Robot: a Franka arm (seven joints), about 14 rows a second.
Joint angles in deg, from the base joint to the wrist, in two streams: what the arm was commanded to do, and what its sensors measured. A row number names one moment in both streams.
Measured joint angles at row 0:
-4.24 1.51 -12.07 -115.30 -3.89 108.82 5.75
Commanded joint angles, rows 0 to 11:
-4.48 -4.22 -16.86 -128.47 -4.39 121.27 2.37
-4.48 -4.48 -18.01 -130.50 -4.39 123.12 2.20
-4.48 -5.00 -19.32 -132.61 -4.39 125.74 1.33
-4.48 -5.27 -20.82 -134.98 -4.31 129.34 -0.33
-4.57 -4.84 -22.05 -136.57 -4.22 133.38 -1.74
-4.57 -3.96 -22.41 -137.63 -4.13 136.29 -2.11
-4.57 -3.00 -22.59 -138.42 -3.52 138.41 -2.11
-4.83 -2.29 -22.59 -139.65 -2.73 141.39 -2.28
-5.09 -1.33 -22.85 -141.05 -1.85 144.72 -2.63
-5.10 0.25 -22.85 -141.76 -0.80 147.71 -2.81
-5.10 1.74 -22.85 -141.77 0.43 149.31 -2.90
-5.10 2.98 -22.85 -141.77 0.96 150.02 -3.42
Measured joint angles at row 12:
-4.55 -0.22 -22.90 -140.80 -1.92 145.64 -1.14
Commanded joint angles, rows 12 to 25:
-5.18 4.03 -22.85 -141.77 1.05 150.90 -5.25
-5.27 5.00 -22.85 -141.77 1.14 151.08 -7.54
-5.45 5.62 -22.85 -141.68 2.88 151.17 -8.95
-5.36 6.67 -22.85 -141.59 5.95 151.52 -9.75
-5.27 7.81 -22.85 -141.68 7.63 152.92 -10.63
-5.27 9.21 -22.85 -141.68 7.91 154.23 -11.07
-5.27 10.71 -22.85 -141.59 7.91 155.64 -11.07
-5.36 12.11 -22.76 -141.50 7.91 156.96 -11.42
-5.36 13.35 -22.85 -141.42 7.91 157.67 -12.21
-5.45 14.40 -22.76 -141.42 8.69 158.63 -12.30
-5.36 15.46 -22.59 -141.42 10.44 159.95 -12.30
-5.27 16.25 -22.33 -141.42 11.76 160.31 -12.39
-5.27 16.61 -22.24 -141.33 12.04 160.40 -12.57
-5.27 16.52 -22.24 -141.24 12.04 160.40 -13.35
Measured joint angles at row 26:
-4.71 15.56 -22.82 -141.86 10.07 159.53 -10.86
